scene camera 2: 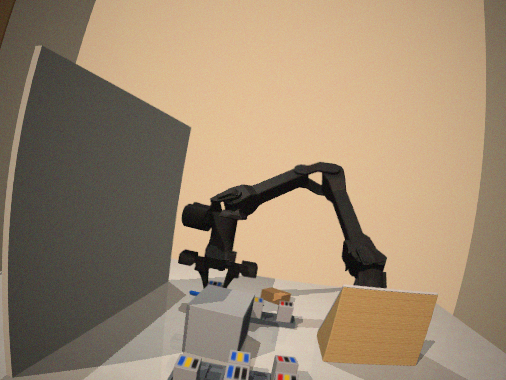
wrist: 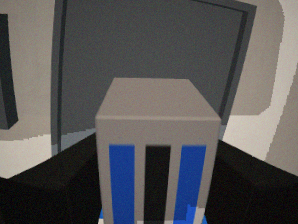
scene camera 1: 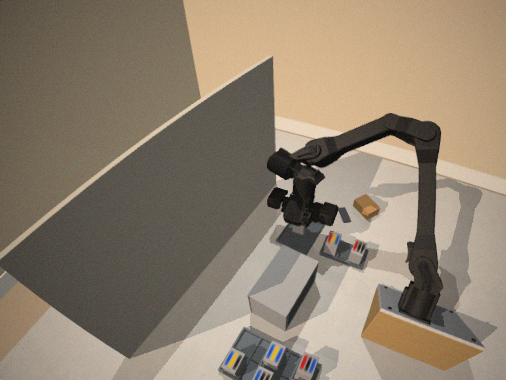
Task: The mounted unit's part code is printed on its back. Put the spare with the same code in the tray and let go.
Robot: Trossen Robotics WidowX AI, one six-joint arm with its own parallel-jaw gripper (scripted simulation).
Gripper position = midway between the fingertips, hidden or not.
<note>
My gripper (scene camera 2: 213, 296) holds a grey spare (wrist: 157, 139). Also in view: a dark grey tray (scene camera 1: 301, 243) and a tall grey wall panel (scene camera 2: 98, 172).
My gripper shows as well in the wrist view (wrist: 151, 139) and in scene camera 1 (scene camera 1: 300, 224). The dark grey tray shows as well in the wrist view (wrist: 88, 51). The tall grey wall panel shows as well in scene camera 1 (scene camera 1: 115, 256).
</note>
